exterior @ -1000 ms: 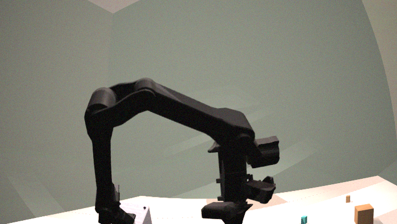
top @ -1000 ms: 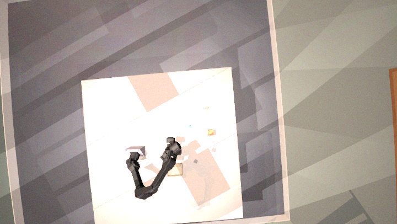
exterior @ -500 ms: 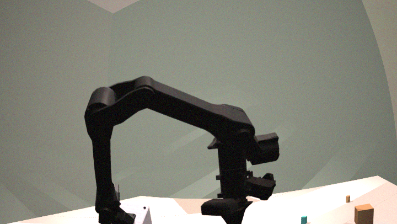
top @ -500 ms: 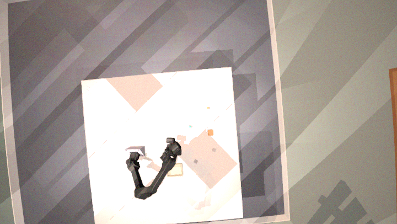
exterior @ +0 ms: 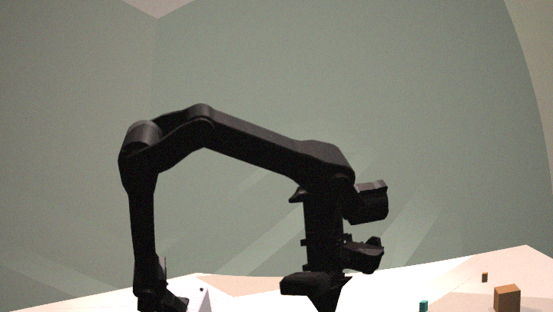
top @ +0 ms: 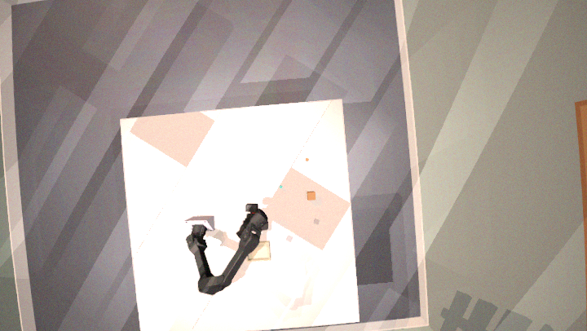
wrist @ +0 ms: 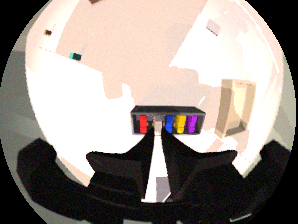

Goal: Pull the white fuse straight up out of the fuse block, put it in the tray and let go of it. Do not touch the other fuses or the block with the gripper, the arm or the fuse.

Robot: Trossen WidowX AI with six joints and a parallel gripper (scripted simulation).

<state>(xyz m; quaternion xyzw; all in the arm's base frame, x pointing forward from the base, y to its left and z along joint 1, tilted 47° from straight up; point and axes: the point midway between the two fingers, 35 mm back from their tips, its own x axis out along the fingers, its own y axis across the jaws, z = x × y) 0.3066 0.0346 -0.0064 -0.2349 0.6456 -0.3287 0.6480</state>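
Right now my gripper tip is 200 mm to the left of the tan tray and 50 mm above it. Round my gripper tip: orange cube: 320 mm ahead, 90 mm to the left, 40 mm below; tiny teal piece: 160 mm ahead, 150 mm to the left, 50 mm below; white fuse: 10 mm below.
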